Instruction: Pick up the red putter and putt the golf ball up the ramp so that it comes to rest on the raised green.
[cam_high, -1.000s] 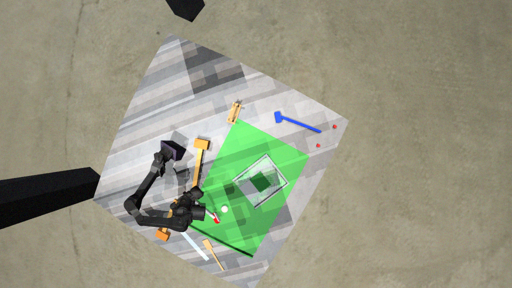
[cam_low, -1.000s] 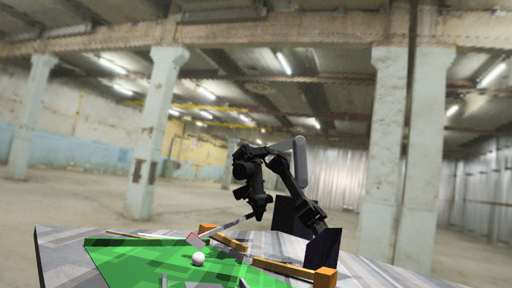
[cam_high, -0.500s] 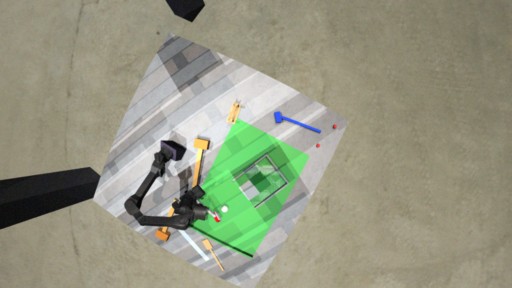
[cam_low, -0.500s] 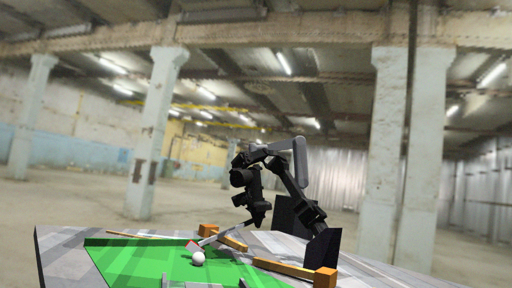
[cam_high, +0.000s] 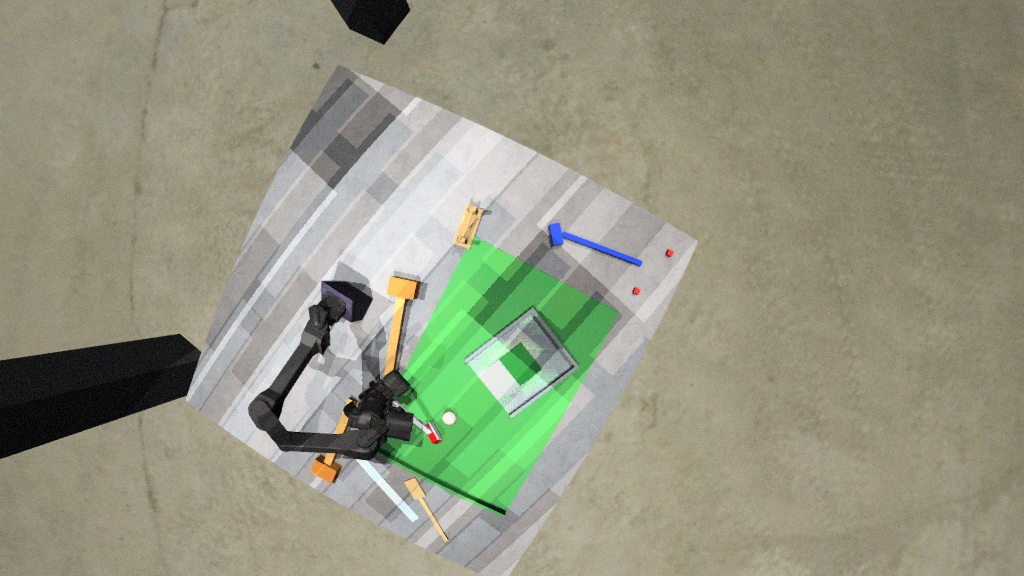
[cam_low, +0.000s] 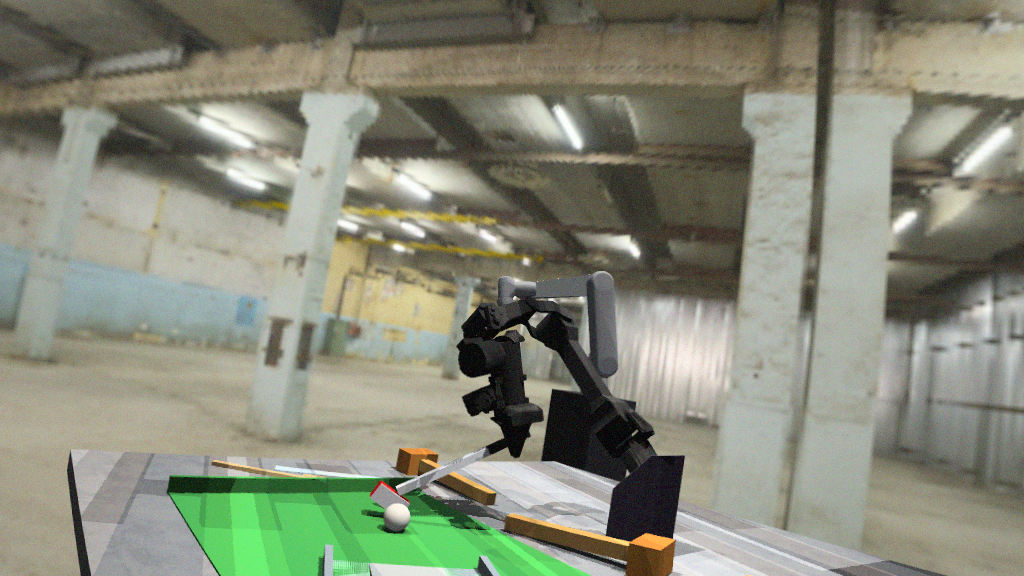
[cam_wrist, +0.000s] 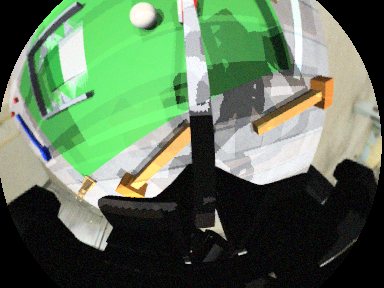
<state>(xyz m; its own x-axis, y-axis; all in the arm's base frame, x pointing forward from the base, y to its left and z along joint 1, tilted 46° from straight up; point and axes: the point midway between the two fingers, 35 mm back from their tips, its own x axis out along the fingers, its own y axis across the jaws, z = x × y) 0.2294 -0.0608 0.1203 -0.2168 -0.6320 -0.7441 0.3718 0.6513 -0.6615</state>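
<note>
Now: gripper tip 11 cm short of the red putter, 4 cm to the left of it and 4 cm above it. Round my gripper tip: white bar (35 cm to the right, 15 cm ahead, 13 cm below); blue putter (63 cm to the left, 31 cm ahead, 12 cm below); white golf ball (21 cm ahead, 11 cm below, 1 cm to the right).
</note>
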